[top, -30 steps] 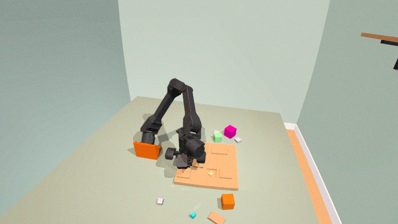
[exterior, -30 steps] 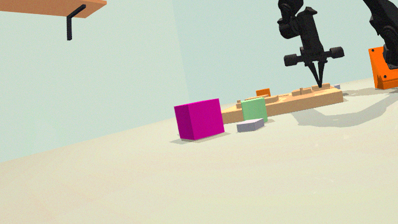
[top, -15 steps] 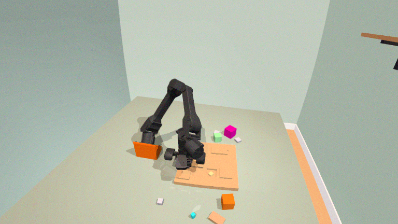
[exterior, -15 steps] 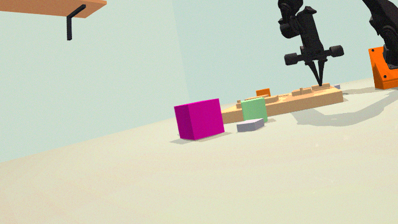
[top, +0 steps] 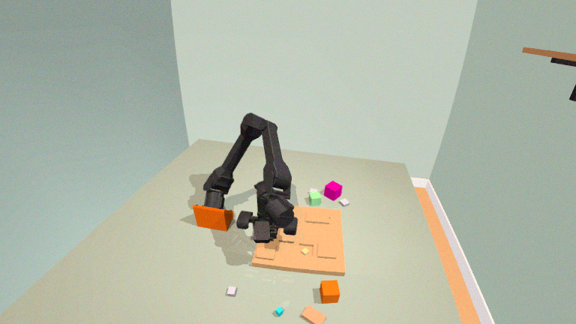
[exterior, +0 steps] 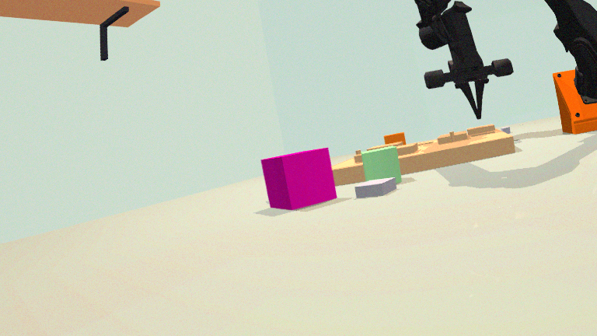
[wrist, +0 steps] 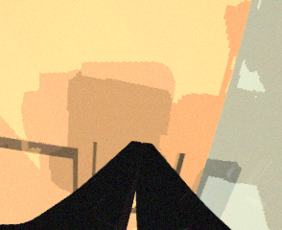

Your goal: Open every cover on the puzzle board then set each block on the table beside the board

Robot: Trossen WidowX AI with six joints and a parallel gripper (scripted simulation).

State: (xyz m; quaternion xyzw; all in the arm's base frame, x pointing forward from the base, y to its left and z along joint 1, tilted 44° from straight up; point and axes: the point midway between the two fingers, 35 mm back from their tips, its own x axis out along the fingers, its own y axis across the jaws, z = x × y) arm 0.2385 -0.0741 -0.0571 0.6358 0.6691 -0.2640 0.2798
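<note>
Now: gripper tip 10 cm short of the tan puzzle board, 7 cm to the right of it and 3 cm above it. Also, from my gripper tip: tan piece (18 cm ahead, 21 cm to the right, 4 cm below); then cyan block (8 cm ahead, 22 cm to the right, 4 cm below); then orange cube (21 cm ahead, 14 cm to the right, 2 cm below).
</note>
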